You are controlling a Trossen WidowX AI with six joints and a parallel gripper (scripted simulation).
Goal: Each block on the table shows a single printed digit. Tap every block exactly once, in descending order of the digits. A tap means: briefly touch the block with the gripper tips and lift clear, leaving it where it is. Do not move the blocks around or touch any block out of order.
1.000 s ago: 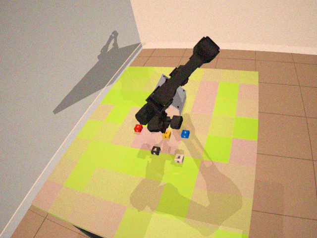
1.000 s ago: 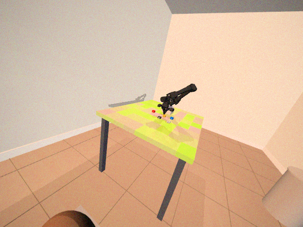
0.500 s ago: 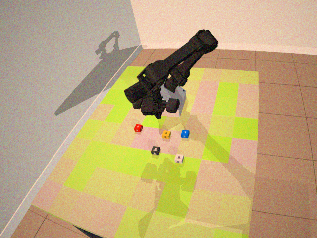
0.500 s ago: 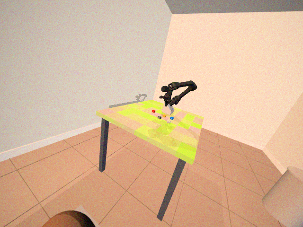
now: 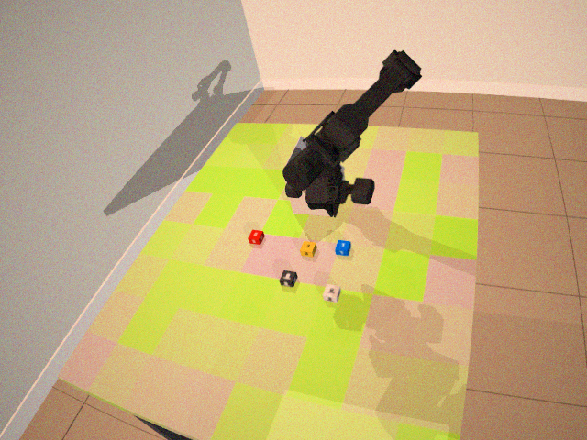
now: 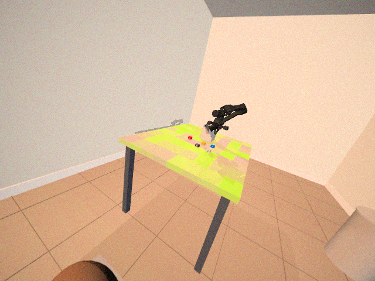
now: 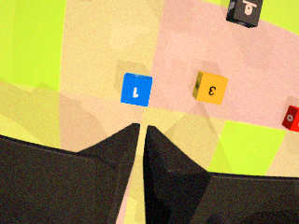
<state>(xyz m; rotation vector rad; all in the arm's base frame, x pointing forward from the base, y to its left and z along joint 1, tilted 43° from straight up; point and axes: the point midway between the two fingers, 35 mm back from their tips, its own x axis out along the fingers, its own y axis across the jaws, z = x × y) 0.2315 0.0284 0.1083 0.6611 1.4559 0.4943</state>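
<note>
My gripper tip is now 11 cm above the blue block and 1 cm to the right of it. The rest, counted from my gripper tip: white block 13 cm ahead, 11 cm below, 1 cm to the left; then red block 23 cm to the right, 11 cm below, 2 cm behind; then black block 11 cm below, 10 cm to the right, 10 cm ahead.
</note>
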